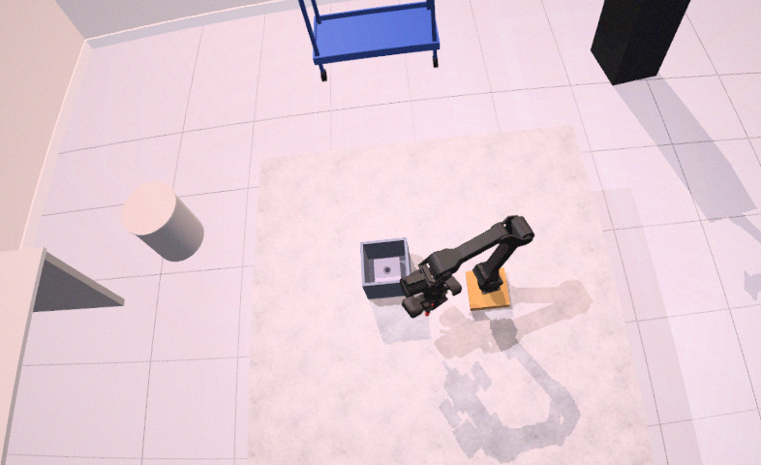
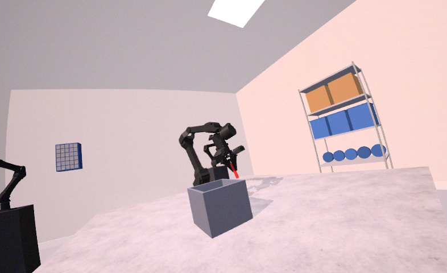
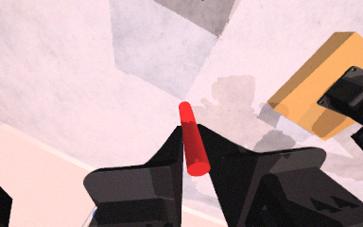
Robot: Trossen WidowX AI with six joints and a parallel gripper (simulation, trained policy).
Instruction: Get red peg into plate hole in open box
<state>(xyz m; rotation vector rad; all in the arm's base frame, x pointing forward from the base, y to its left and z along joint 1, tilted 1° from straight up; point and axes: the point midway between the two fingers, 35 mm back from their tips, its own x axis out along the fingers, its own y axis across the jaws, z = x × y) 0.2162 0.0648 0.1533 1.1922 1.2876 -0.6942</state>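
The holed plate lies 100 mm ahead of my gripper tip, 210 mm to the right of it and 100 mm below it. The rest, counted from my gripper tip: red peg (right at my gripper tip).
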